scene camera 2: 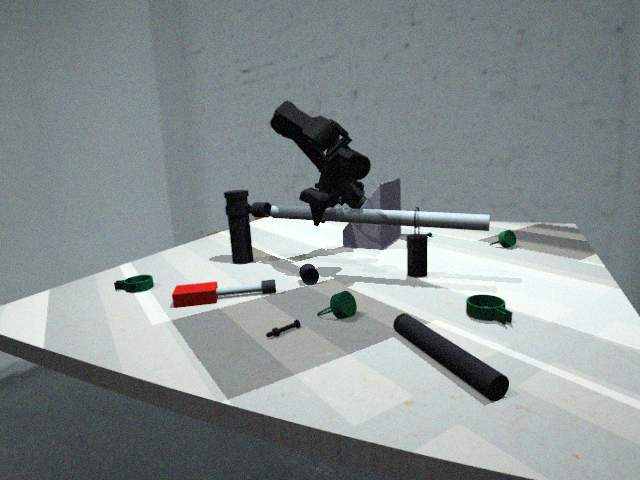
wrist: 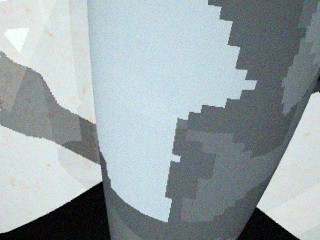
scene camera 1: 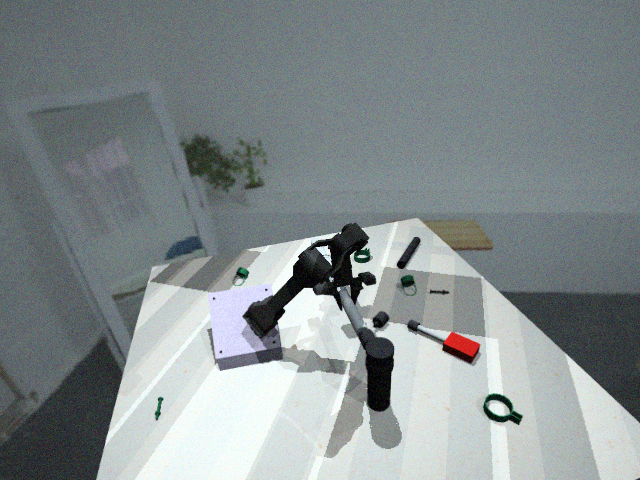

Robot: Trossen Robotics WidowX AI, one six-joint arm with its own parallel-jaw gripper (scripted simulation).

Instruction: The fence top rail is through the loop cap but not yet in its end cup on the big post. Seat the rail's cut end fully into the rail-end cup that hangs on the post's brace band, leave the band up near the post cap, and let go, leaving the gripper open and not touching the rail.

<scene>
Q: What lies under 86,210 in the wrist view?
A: My gripper.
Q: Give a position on a black tube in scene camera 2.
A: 485,379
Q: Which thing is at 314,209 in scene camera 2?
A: My gripper.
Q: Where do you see a big black post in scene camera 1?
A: At 378,388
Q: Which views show the red-handled tool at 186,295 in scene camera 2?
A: Scene camera 2 and scene camera 1 only.
</scene>
